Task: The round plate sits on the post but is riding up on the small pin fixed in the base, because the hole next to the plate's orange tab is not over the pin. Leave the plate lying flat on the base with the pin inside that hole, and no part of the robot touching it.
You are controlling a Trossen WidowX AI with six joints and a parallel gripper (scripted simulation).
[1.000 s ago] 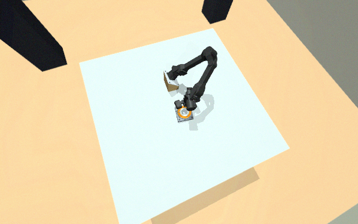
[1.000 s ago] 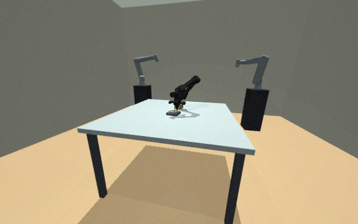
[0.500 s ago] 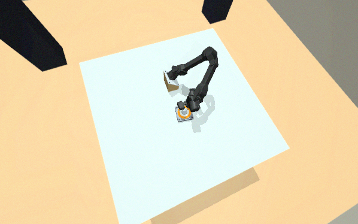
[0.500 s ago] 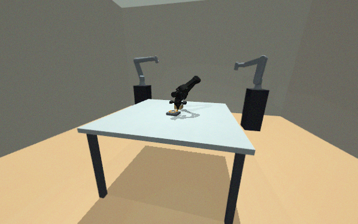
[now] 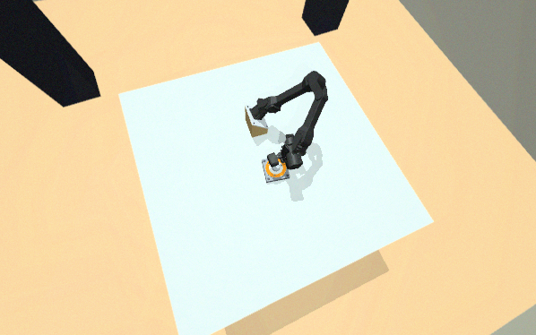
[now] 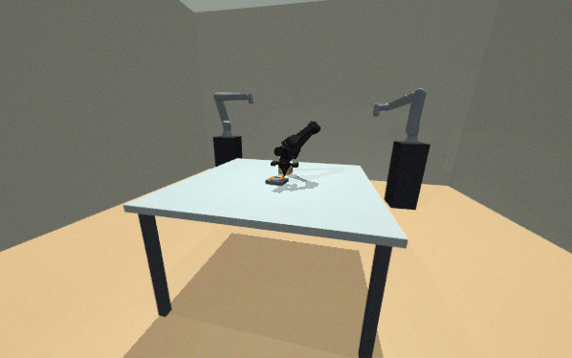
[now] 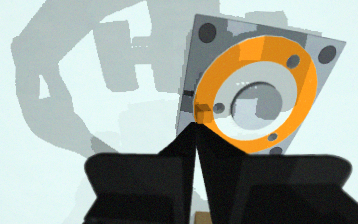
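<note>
My gripper tip is 10 mm short of the round plate, 30 mm to the left of it and 10 mm above it. Also, from my gripper tip: square grey base: 10 mm ahead, 50 mm to the right, 20 mm below.
</note>
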